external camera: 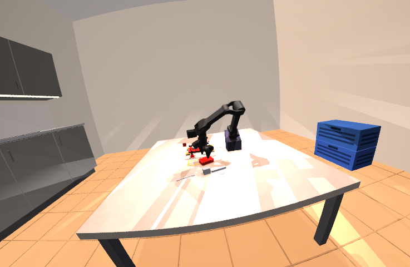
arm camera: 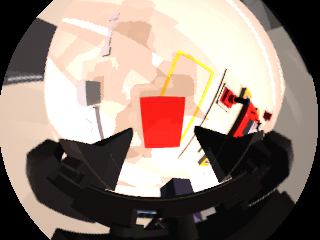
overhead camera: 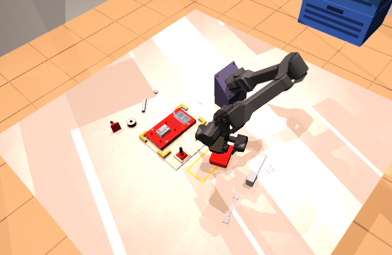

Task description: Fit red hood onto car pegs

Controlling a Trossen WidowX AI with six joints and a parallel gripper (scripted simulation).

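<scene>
Right now the red hood is 30 mm below my gripper tip. Round my gripper tip: white wheel (150 mm ahead, 390 mm to the right, 40 mm below); then white engine block (90 mm ahead, 240 mm to the right, 20 mm below).
</scene>
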